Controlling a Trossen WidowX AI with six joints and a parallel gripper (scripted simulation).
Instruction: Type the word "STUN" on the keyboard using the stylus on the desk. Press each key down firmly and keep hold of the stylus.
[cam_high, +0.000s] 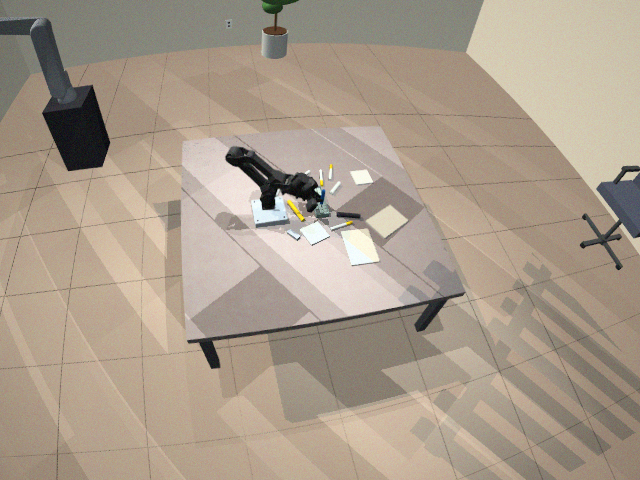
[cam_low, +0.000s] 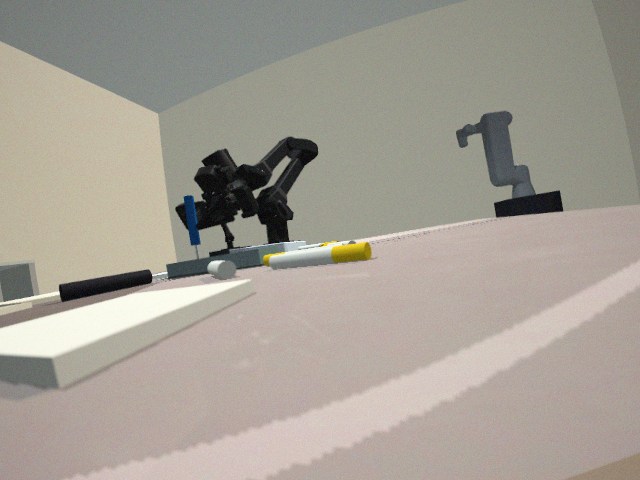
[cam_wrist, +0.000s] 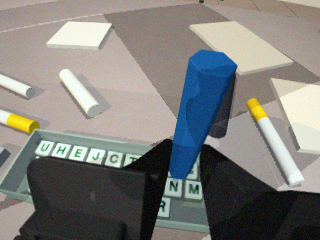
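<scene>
Now: the yellow marker 13 cm behind my gripper tip and 7 cm below it. The rest, counted from my gripper tip: white cylinder (11 cm ahead, 15 cm to the left, 7 cm below); then black cylinder (13 cm ahead, 5 cm to the right, 7 cm below); then stylus (2 cm below).
</scene>
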